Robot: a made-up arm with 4 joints.
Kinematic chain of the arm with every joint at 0, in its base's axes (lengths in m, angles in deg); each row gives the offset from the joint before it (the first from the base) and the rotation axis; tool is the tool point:
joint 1: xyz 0 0 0.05 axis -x
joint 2: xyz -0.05 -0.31 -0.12 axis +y
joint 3: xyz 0.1 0 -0.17 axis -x
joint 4: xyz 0.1 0.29 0 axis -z
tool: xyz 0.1 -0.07 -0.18
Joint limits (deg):
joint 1: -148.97..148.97
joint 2: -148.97..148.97
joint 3: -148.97..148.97
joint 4: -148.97..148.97
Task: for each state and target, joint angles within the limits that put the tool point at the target. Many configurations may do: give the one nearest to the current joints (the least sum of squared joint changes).
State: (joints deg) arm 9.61 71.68 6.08 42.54
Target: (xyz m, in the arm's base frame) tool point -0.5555 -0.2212 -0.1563
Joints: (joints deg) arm 1.19 113.78 28.63 9.54
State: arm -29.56 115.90 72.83 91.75
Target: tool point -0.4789 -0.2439 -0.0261
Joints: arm -22.85 122.69 37.38 102.54
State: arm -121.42 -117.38 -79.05 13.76
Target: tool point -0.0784 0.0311 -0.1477
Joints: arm -146.07 -91.00 -91.85 21.65
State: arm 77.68 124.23 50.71 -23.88
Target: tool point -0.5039 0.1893 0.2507
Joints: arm 110.82 148.97 34.74 18.48
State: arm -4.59 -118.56 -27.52 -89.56
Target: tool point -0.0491 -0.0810 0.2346
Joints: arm -48.49 -102.56 -40.85 -73.48
